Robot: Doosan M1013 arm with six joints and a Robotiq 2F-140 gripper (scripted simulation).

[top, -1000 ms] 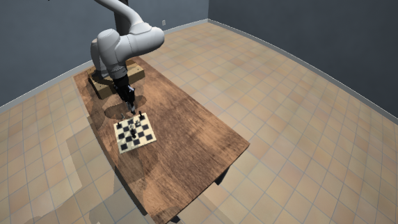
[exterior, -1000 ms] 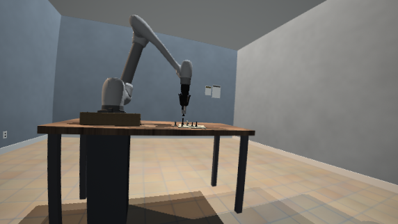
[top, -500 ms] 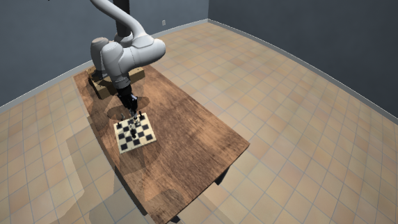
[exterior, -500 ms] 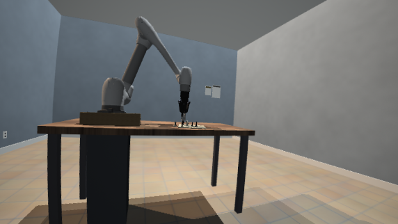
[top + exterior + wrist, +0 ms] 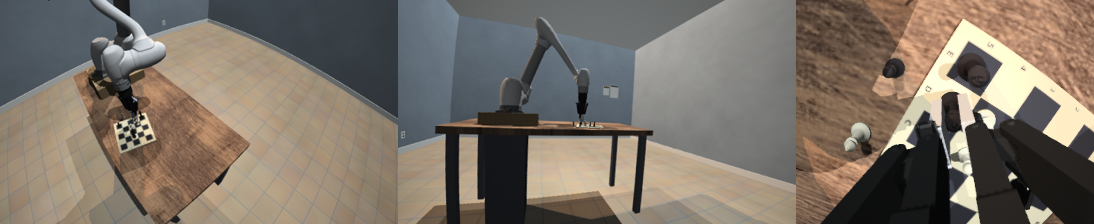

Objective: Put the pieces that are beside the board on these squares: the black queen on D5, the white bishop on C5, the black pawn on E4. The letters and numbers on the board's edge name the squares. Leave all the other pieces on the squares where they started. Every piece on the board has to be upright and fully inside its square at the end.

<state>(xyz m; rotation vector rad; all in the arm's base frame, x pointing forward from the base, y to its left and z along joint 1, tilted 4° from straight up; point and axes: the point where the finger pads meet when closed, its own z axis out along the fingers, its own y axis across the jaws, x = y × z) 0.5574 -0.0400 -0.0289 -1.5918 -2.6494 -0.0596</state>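
The white chess piece is 3 cm ahead of my hand, 1 cm to the right of it and 4 cm below it. The rest, counted from my hand: white piece (3 cm ahead, 5 cm to the right, 5 cm below); then chessboard (6 cm ahead, 6 cm to the right, 6 cm below).
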